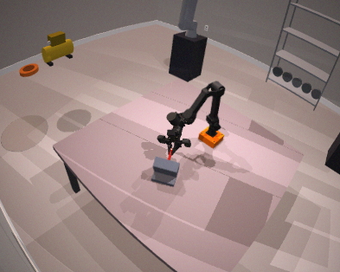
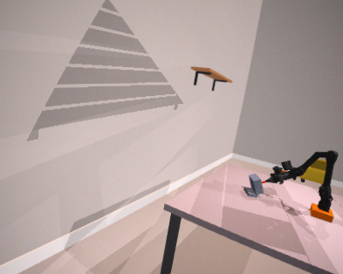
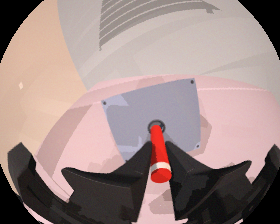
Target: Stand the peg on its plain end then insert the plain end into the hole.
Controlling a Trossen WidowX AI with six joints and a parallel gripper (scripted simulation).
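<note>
Now: the grey sloped panel 60 mm ahead of my gripper tip, 30 mm to the left of it and 30 mm below it. The rest, counted from my gripper tip: red peg 10 mm behind, 10 mm to the right, 10 mm above.
</note>
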